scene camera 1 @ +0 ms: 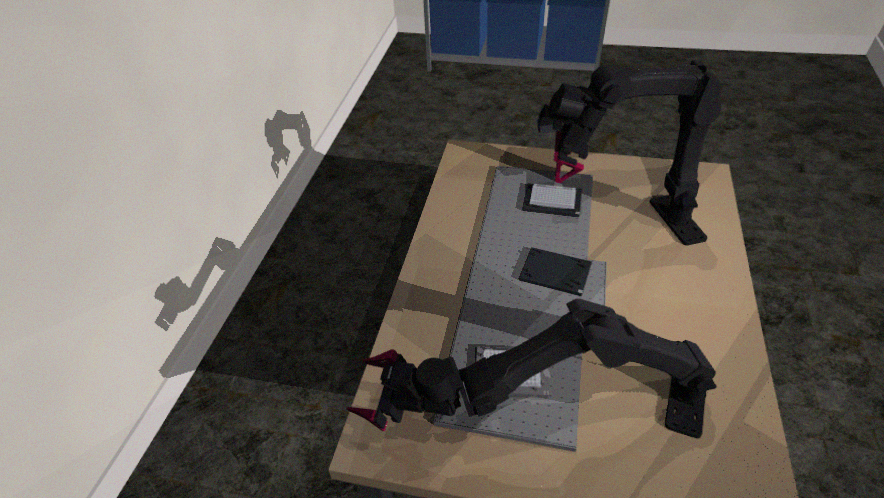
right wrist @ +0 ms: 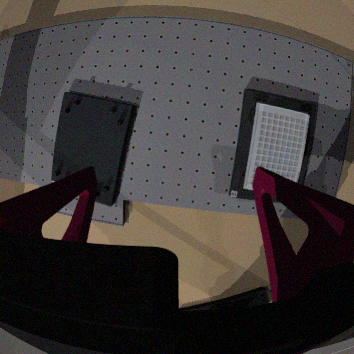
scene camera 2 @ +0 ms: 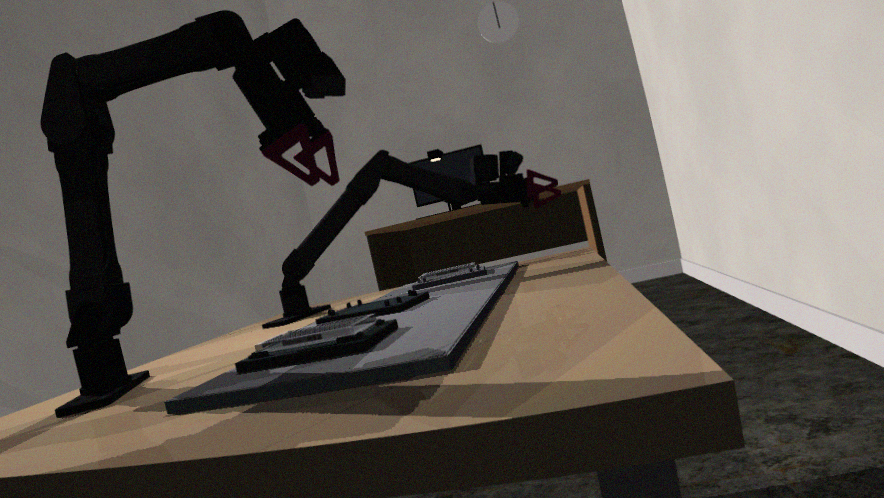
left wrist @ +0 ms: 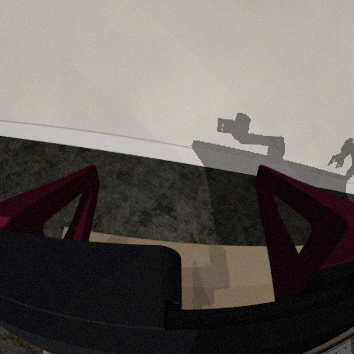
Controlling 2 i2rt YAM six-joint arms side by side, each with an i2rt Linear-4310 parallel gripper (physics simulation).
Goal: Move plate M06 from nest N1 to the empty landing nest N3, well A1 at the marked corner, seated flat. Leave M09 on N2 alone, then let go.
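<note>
A pale well plate point(scene camera 1: 552, 196) point(scene camera 2: 327, 327) point(right wrist: 278, 142) sits on a dark nest point(scene camera 1: 553, 211) point(scene camera 2: 309, 360) point(right wrist: 244, 145). Another pale plate point(scene camera 1: 532, 378) point(scene camera 2: 448, 270) sits on a nest partly hidden under my left arm in scene camera 1. I cannot read which is M06 or M09. The dark middle nest point(scene camera 1: 554, 270) point(scene camera 2: 374, 304) point(right wrist: 92, 142) is empty; a small white mark shows at its corner in scene camera 1. My right gripper point(scene camera 1: 559, 176) point(scene camera 2: 322, 183) point(right wrist: 174, 175) is open, above the far plate's area. My left gripper point(scene camera 1: 357, 384) point(scene camera 2: 558, 187) point(left wrist: 176, 173) is open, out by the table's edge.
The nests stand on a grey perforated board point(scene camera 1: 501, 235) point(scene camera 2: 470, 318) point(right wrist: 170, 65) on a wooden table point(scene camera 1: 668, 296) point(scene camera 2: 575, 346). My left arm point(scene camera 1: 525, 368) crosses over the nearer nest in scene camera 1. A desk with a monitor point(scene camera 2: 451, 176) stands beyond the table in scene camera 2.
</note>
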